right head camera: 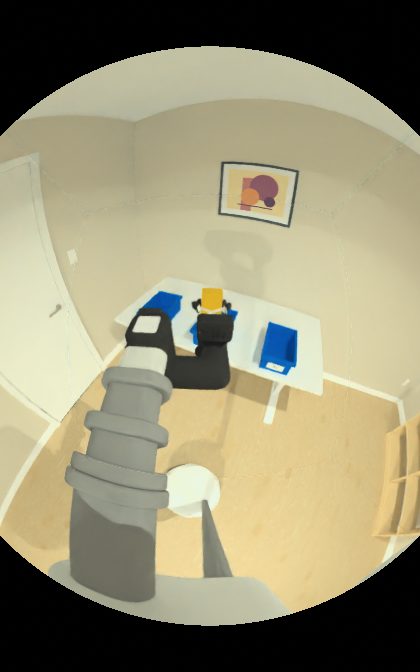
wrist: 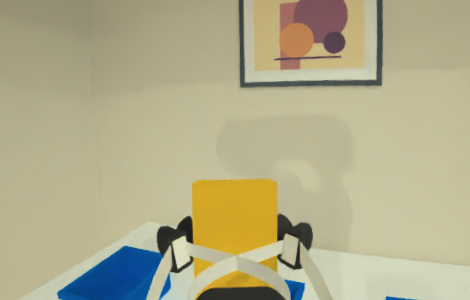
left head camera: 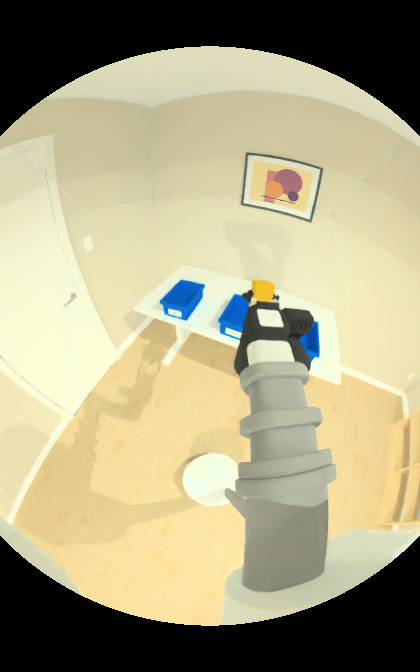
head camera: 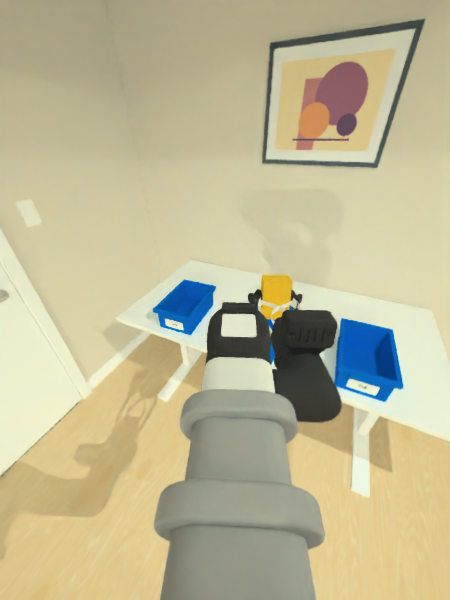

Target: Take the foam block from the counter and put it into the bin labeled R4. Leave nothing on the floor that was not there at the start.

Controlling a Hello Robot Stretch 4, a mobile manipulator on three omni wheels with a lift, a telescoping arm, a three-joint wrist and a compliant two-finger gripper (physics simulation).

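Observation:
The yellow foam block is upright between the fingertips. My gripper is shut on it and holds it raised near the middle of the white table. Three blue bins stand on the table: a left bin, a middle bin largely hidden by the wrist in the head view, and a right bin. Their front labels are too blurred to read surely.
The white table stands against the wall under a framed picture. A door is at the left. A wooden shelf unit is at the far right. A white round object shows low, beside the arm.

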